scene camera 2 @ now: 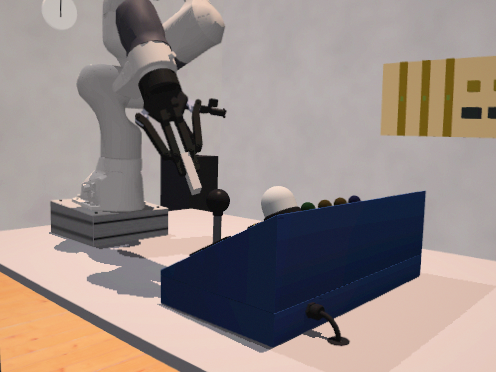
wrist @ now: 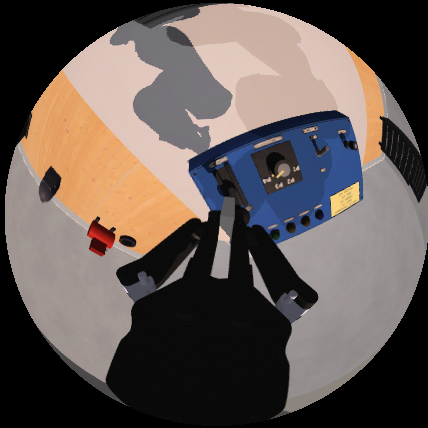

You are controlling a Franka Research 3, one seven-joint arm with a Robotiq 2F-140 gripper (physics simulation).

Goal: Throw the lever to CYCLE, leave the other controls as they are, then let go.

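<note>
The lever (scene camera 2: 217,202) has a black ball knob on a grey stalk. It stands nearly upright at the near left end of the blue console (scene camera 2: 345,250) (wrist: 310,200) in the scene view. In the wrist view its slot (wrist: 239,186) runs along the console's left part, and the ball is dark and partly hidden behind the fingers. The slot's labels are too small to read. My gripper (scene camera 2: 189,167) (wrist: 228,206) is shut and empty, its pale tips close together. In the scene view they are above and left of the ball, with a small gap showing; contact is hard to judge in the wrist view.
The console also carries a rotary selector (scene camera 2: 278,201) (wrist: 282,169), a small switch (wrist: 320,146), a dark knob (wrist: 353,145), a row of coloured buttons (scene camera 2: 325,204) (wrist: 291,227) and a yellow label (wrist: 345,199). A black cable (scene camera 2: 331,322) leaves its back.
</note>
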